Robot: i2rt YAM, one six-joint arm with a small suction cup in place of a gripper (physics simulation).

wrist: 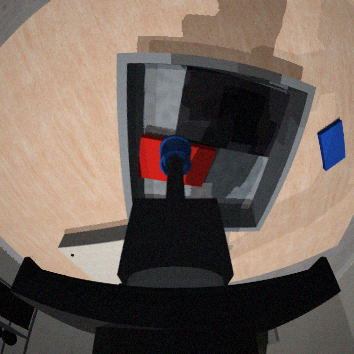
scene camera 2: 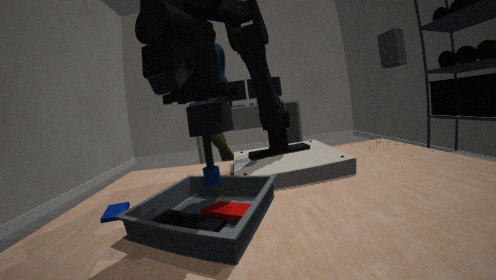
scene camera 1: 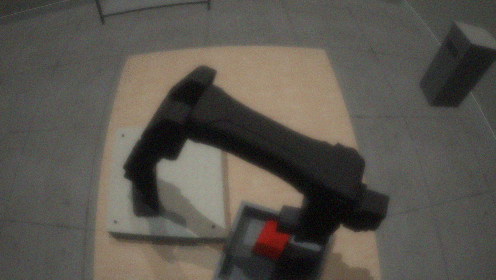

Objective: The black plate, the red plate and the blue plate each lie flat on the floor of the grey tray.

Labels:
suction cup: holds nothing
a blue plate [wrist: 328, 137]: on the table

